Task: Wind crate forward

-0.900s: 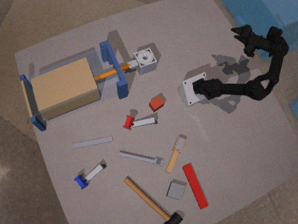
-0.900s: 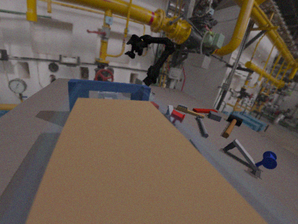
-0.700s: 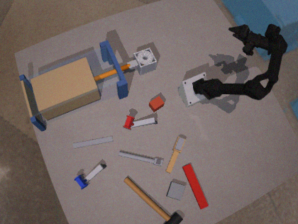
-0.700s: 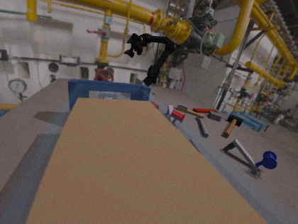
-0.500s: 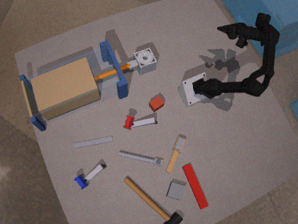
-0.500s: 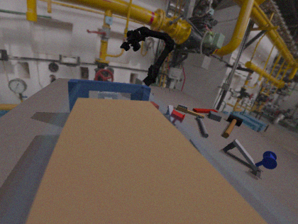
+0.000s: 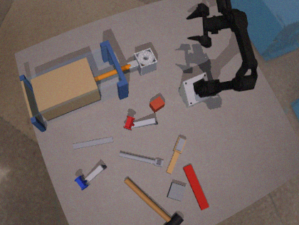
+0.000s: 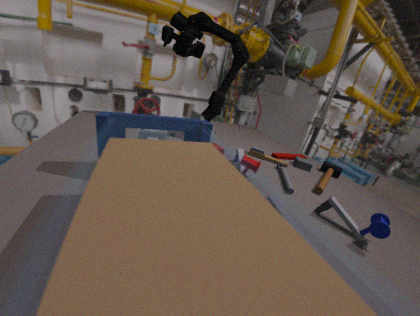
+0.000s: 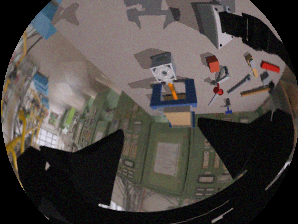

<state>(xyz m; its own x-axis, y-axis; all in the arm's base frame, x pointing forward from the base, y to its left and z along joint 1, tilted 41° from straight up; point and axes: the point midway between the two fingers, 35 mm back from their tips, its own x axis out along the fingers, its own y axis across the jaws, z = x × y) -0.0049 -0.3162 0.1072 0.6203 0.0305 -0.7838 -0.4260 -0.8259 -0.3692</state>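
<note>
My gripper tip is now 330 mm above the red-knobbed crank, 320 mm short of it and 210 mm to the right of it. Also, from my gripper tip: blue steel frame (300 mm ahead, 260 mm below, 80 mm to the right); red knob (360 mm ahead, 320 mm below, 190 mm to the left); grey winch (330 mm below, 130 mm ahead, 80 mm to the right).
</note>
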